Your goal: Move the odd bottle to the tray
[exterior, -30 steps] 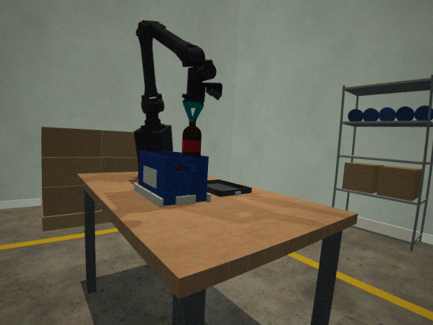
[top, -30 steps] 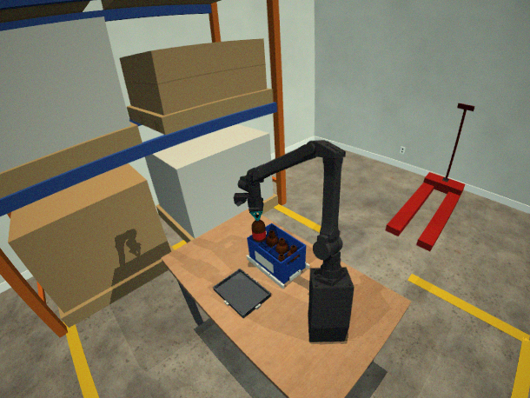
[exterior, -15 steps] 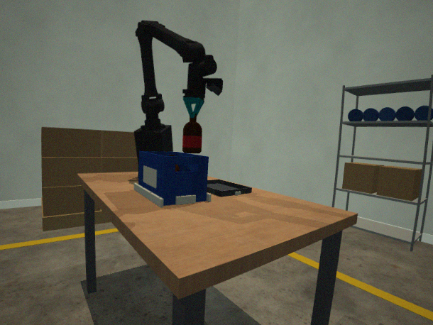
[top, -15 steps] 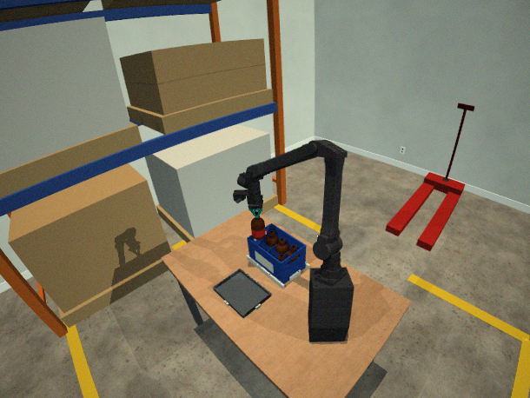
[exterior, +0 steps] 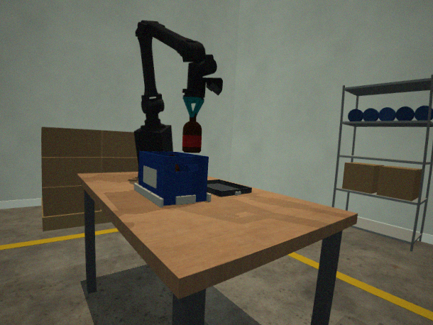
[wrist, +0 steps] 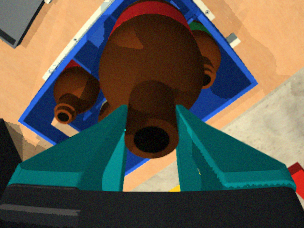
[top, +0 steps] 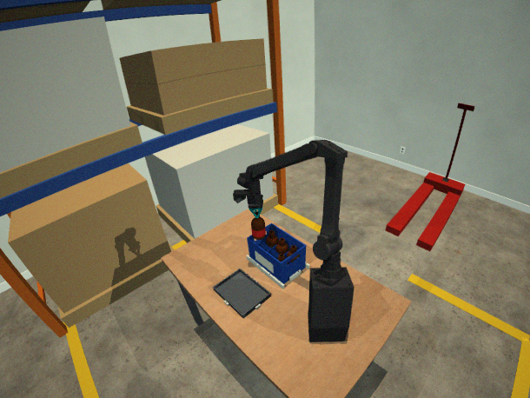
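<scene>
My hand is 6 cm above the bottle. From my hand the other things lie so: crate: 9 cm behind, 3 cm to the right, 25 cm below; then dark tray: 8 cm behind, 25 cm to the left, 32 cm below.
</scene>
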